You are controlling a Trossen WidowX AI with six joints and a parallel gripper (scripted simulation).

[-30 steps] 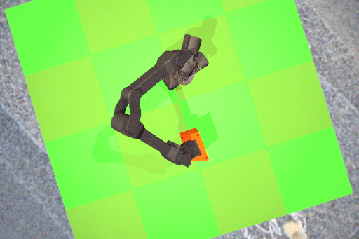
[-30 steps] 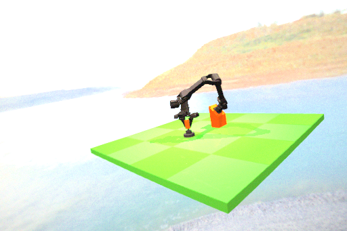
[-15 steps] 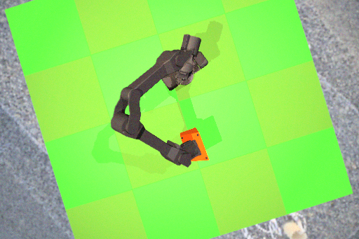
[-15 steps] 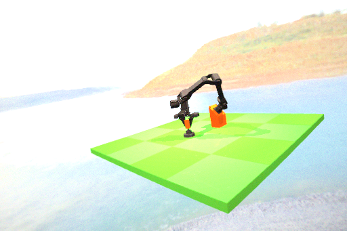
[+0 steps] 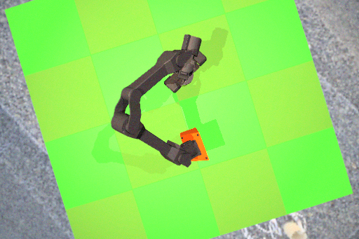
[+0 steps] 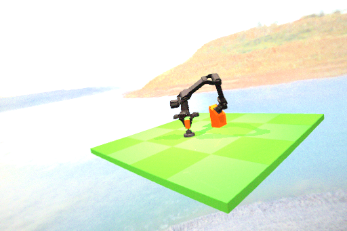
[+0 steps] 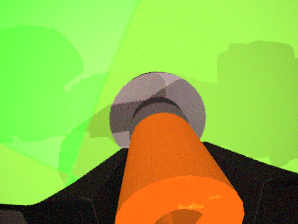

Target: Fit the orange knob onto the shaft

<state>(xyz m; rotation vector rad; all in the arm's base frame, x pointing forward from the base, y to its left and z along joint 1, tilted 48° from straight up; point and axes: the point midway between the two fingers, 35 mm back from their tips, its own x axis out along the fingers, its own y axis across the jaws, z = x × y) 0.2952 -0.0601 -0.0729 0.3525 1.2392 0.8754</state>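
My gripper tip is 2 cm below the orange knob. From my gripper tip the other things lie so: round grey pedestal: 4 cm below.
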